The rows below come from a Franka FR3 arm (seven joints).
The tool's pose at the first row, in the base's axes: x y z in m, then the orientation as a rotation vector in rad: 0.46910, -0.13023, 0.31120, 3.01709, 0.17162, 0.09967
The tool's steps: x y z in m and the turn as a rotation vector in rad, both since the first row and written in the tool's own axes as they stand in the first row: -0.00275, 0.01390, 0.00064, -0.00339, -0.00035, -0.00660; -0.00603, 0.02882, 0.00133, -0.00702, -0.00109, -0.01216; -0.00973, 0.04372, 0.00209, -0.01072, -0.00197, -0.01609; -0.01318, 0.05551, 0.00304, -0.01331, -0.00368, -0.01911; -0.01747, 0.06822, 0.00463, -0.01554, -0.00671, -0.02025; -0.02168, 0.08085, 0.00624, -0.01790, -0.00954, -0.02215; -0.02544, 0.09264, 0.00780, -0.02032, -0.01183, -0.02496; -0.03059, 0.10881, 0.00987, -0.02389, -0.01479, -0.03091
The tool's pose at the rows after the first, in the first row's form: 0.46793, -0.14434, 0.31209, 3.01293, 0.18118, 0.09874; 0.46636, -0.15952, 0.31302, 3.00864, 0.18909, 0.09732; 0.46437, -0.17474, 0.31385, 3.00446, 0.19451, 0.09585; 0.46230, -0.18688, 0.31414, 3.00149, 0.19860, 0.09315; 0.45955, -0.20010, 0.31385, 2.99911, 0.19978, 0.08862; 0.45687, -0.21324, 0.31354, 2.99649, 0.20211, 0.08434; 0.45454, -0.22549, 0.31320, 2.99370, 0.20583, 0.08080; 0.45135, -0.24228, 0.31281, 2.98931, 0.21405, 0.07604
